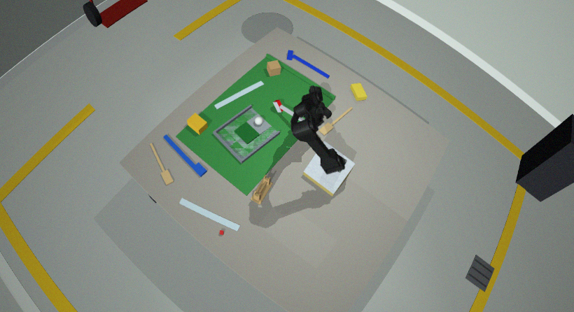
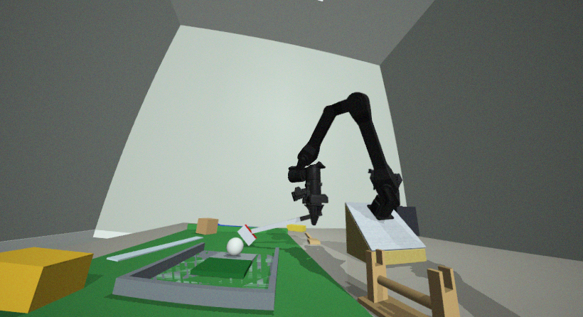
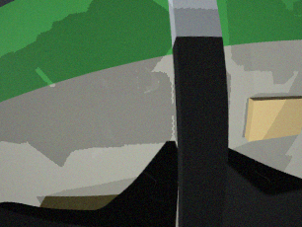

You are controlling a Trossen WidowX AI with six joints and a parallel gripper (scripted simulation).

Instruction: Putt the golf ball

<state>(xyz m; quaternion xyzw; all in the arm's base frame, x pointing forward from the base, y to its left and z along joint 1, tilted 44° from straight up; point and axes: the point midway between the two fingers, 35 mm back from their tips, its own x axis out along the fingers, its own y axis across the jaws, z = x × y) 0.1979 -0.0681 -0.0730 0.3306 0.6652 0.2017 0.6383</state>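
My gripper tip is 120 mm short of the red putter, 20 mm to the left of it and 10 mm above it. The rest, counted from my gripper tip: white golf ball 250 mm ahead, 80 mm to the left, 50 mm below; tan block 400 mm ahead, 240 mm to the right, 40 mm below; wooden rack 370 mm to the left, 40 mm below, 20 mm ahead.
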